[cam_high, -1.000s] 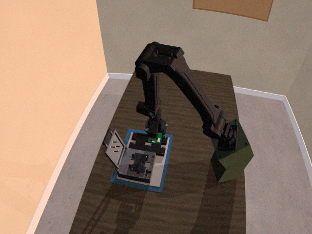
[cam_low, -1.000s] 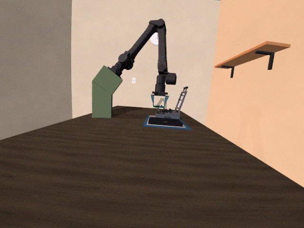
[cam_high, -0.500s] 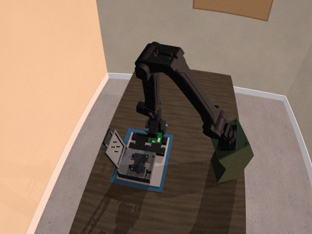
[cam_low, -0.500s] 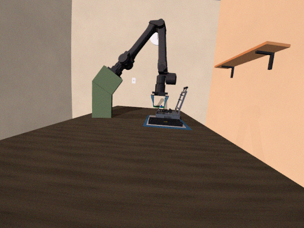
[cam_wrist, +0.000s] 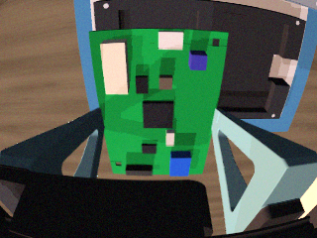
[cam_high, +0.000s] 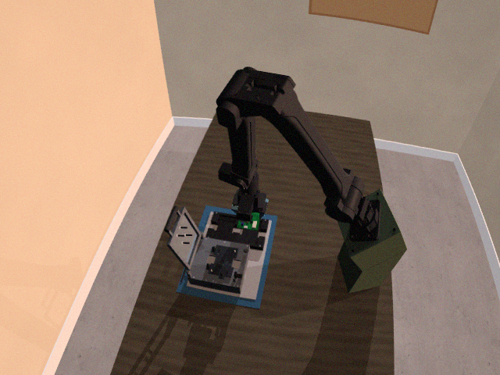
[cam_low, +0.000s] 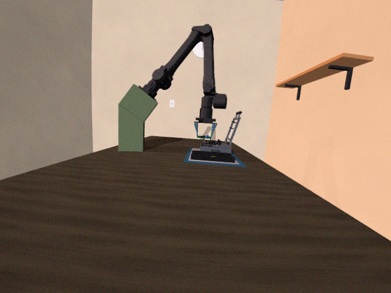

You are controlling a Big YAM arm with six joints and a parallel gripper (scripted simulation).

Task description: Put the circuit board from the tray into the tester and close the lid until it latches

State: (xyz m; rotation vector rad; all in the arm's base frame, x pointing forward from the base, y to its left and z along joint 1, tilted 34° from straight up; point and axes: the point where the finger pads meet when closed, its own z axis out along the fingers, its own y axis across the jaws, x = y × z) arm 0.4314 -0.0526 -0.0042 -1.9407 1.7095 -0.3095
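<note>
Now: the black latch hook 50 mm behind my hand, 220 mm to the left of it and 30 mm below it. From my hand the other things lie so: green circuit board (right at my hand); then tester lid (150 mm ahead, 200 mm to the left, 60 mm above).
</note>
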